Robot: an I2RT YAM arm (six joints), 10 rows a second.
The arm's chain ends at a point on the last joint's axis. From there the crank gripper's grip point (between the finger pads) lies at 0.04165 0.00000 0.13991 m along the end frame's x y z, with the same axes.
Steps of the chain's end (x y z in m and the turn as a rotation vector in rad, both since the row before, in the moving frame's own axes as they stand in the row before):
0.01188, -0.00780, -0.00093, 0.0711, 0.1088, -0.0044
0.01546, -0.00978, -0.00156, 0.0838, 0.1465, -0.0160
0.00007, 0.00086, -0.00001, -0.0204, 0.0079, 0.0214
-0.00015, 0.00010, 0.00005, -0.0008, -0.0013, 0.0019
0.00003, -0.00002, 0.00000, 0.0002, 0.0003, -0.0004
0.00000, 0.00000, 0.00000, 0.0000, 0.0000, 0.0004
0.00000, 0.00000, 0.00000, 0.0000, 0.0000, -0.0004
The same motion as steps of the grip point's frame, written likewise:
0.02679, -0.01777, -0.00664, 0.0711, 0.1088, -0.0044
0.03531, -0.02202, -0.00965, 0.0838, 0.1465, -0.0160
0.00113, 0.00461, -0.00038, -0.0204, 0.0079, 0.0214
-0.00033, 0.00029, 0.00010, -0.0008, -0.0013, 0.0019
0.00007, -0.00006, -0.00001, 0.0002, 0.0003, -0.0004
0.00000, 0.00002, 0.00000, 0.0000, 0.0000, 0.0004
0.00000, -0.00002, 0.00000, 0.0000, 0.0000, -0.0004

